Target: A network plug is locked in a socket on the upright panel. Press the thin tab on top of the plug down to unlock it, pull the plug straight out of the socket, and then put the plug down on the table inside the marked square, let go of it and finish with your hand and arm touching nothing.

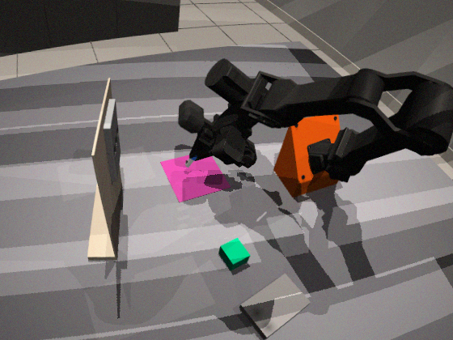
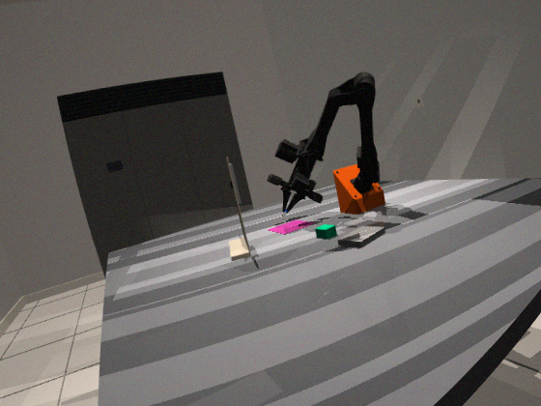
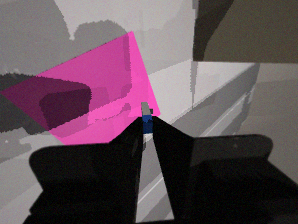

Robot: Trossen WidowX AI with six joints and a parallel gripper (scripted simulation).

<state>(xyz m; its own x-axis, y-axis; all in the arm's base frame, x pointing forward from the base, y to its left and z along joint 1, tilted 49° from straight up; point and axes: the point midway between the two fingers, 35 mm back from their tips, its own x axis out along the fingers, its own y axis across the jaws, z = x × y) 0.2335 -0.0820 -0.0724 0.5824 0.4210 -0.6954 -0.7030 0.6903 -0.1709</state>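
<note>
Right now the magenta marked square is 50 mm below my gripper tip and 10 mm behind it. The rest, counted from my gripper tip: green cube 220 mm to the left, 40 mm below, 10 mm ahead; network plug 10 mm ahead; socket panel 180 mm ahead, 70 mm above, 50 mm to the left.
</note>
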